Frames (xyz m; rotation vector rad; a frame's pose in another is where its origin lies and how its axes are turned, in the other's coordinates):
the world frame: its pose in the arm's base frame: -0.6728 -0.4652 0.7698 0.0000 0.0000 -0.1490
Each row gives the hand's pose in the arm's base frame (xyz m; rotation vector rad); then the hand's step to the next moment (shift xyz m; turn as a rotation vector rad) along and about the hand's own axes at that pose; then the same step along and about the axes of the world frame.
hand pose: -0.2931 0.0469 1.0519 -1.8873 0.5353 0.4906
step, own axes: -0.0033 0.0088 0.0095 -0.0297 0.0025 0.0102
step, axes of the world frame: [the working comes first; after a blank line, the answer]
step, axes of the arm's base frame: -0.0086 0.0064 -0.0081 -0.0265 0.0127 0.0113

-0.0094 0.0050 -0.0081 -0.0281 0.0086 0.0113
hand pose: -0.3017 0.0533 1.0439 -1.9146 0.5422 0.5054
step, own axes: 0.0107 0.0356 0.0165 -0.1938 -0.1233 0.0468
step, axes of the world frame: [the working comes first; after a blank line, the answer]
step, axes of the arm's base frame: -0.0136 0.0008 -0.0383 -0.0903 0.1153 0.1830

-0.0136 -0.0012 -0.0383 -0.1064 0.1006 0.1830
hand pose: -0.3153 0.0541 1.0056 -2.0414 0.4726 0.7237
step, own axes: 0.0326 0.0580 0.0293 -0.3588 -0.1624 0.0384
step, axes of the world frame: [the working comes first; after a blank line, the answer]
step, axes of the arm's base frame: -0.0178 -0.0076 -0.0701 -0.1900 0.1378 0.3186

-0.0165 -0.0102 -0.0701 -0.2083 0.1081 0.3186
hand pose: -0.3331 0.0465 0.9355 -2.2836 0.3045 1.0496
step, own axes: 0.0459 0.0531 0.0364 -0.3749 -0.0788 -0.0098
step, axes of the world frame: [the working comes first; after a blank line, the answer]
step, axes of the arm's base frame: -0.0150 -0.0182 -0.0755 -0.2075 0.0415 0.3195

-0.0122 -0.0202 -0.0755 -0.2114 0.0103 0.3195
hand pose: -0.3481 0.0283 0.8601 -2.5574 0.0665 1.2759
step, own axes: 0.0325 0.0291 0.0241 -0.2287 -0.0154 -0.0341
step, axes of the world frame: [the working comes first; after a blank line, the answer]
step, axes of the arm's base frame: -0.0037 -0.0187 -0.0461 -0.1101 -0.0136 0.2034

-0.0009 -0.0190 -0.0461 -0.1069 -0.0298 0.2034
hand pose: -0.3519 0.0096 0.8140 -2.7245 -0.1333 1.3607
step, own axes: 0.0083 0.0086 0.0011 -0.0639 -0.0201 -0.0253
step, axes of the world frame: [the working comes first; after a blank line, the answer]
step, axes of the arm's base frame: 0.0044 -0.0075 -0.0083 -0.0187 0.0112 0.0682

0.0055 -0.0068 -0.0083 -0.0202 0.0083 0.0682
